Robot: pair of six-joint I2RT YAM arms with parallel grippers.
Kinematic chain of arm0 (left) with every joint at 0, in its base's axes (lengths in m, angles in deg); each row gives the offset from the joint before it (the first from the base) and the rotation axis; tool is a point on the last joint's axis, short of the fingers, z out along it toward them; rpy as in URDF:
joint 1: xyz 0 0 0.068 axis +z
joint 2: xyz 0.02 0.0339 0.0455 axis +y
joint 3: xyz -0.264 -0.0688 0 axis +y
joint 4: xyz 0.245 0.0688 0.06 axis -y
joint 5: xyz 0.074 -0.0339 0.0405 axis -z
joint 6: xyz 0.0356 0 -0.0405 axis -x
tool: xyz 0 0 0 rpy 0 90 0
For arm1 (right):
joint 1: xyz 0 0 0.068 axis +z
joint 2: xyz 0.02 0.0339 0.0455 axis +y
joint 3: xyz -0.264 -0.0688 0 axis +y
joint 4: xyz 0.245 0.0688 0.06 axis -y
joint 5: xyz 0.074 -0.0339 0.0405 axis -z
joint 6: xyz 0.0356 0 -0.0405 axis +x
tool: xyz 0 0 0 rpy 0 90 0
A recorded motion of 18 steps. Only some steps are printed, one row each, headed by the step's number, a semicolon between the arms.
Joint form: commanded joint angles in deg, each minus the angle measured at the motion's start. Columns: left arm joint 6, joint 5, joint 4, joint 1, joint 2, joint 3; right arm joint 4, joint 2, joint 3, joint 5, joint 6, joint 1.
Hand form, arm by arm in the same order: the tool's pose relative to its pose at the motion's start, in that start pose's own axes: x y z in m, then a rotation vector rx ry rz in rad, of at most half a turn. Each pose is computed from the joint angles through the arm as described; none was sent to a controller.
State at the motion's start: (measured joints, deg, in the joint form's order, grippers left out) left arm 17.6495 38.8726 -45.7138 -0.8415 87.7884 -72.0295; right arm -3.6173 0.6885 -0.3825 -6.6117 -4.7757 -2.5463
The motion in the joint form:
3: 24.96 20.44 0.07 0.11 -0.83 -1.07; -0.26 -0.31 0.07 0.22 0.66 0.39
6: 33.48 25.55 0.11 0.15 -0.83 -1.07; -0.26 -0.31 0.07 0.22 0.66 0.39
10: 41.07 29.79 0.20 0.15 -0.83 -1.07; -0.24 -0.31 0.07 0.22 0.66 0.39
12: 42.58 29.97 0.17 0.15 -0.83 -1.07; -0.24 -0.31 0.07 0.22 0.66 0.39
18: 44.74 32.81 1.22 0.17 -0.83 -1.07; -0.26 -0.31 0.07 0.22 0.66 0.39
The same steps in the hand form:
3: 0.0016 -0.0180 -0.0096 0.3219 0.1590 -0.4060; 0.0004 0.0007 -0.0002 -0.0030 0.0002 0.0111
6: 0.0025 -0.0206 -0.0110 0.3852 0.2345 -0.5482; 0.0004 0.0007 -0.0002 -0.0030 0.0002 0.0111
10: 0.0031 -0.0228 -0.0122 0.4306 0.3078 -0.6719; 0.0004 0.0007 -0.0002 -0.0029 -0.0002 0.0111
12: 0.0032 -0.0229 -0.0122 0.4294 0.3162 -0.6978; 0.0004 0.0007 -0.0002 -0.0029 -0.0002 0.0111
18: 0.0022 -0.0248 -0.0133 0.4691 0.3491 -0.7152; 0.0004 0.0007 -0.0002 -0.0030 0.0002 0.0111

